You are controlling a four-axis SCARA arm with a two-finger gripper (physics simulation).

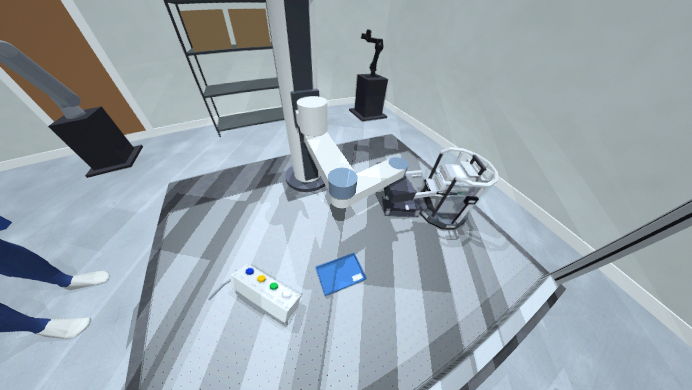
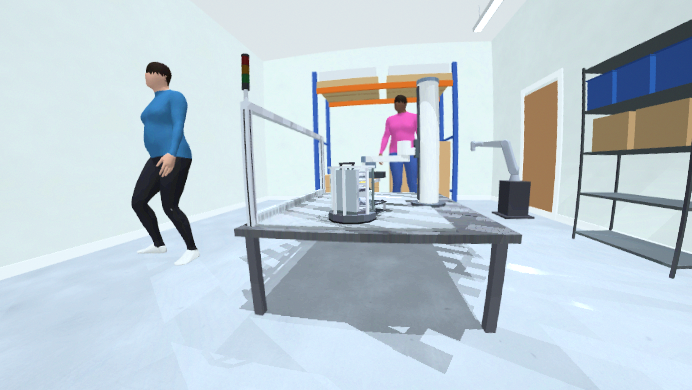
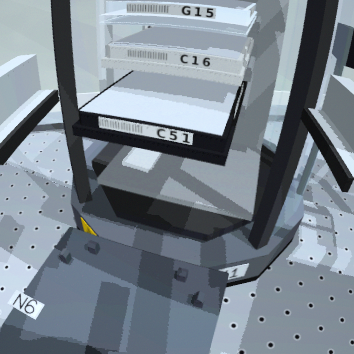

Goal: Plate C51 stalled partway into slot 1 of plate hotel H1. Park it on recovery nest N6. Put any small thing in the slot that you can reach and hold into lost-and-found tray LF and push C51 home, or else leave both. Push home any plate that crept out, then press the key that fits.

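Plate C51, black-rimmed with a pale top, juts from the low part of plate hotel H1. Plates C16 and G15 sit above it; I cannot tell whether either has crept out. A pale patch shows on the grey surface below C51; I see no distinct small thing. Nest N6, dark with small pegs, lies in front of the hotel. My gripper is open and empty, its fingers wide either side of C51. The blue tray has an unreadable label.
A white key box with blue, yellow, green and white keys stands left of the blue tray. The hotel's dark front posts flank the plates. A rail frame runs along one table edge. A person in blue stands beyond it, another in pink behind the table.
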